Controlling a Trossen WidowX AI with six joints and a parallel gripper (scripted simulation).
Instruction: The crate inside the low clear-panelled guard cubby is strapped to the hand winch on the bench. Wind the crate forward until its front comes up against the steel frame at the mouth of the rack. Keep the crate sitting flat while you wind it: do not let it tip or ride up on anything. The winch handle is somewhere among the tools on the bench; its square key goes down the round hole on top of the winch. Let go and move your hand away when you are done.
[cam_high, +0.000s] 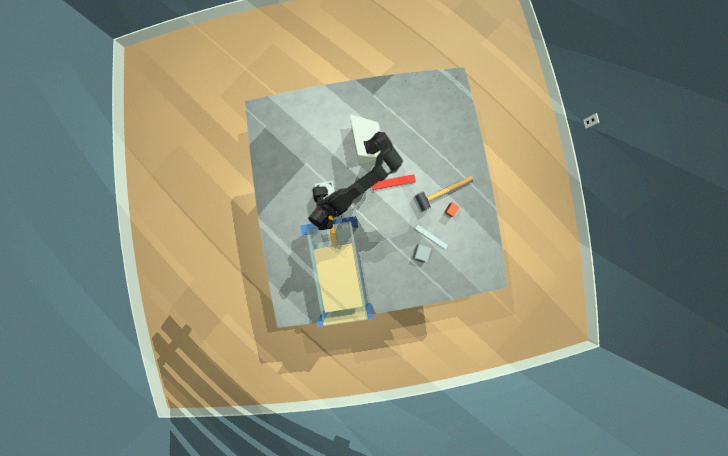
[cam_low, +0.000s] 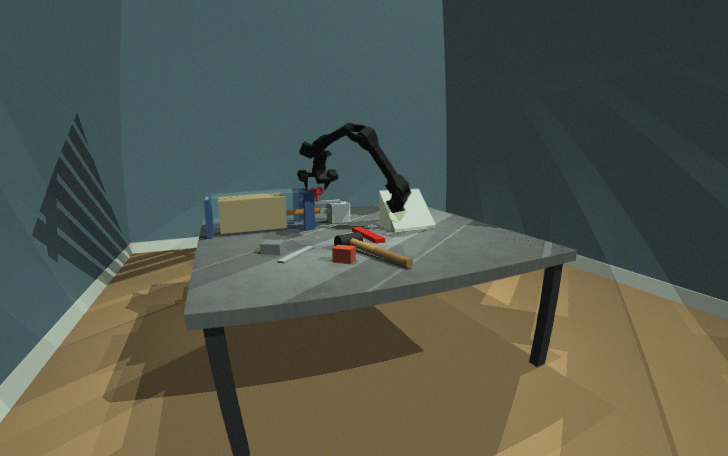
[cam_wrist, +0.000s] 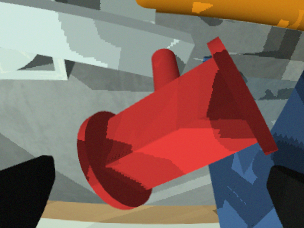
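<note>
The red spool-shaped handle grip lies 20 mm to the left of my gripper tip and 20 mm below it. The rest, counted from my gripper tip: clear-panelled cubby 310 mm ahead, 40 mm below; winch handle 50 mm below, 30 mm to the left, 30 mm behind; grey winch 120 mm below, 110 mm behind, 50 mm to the left.
</note>
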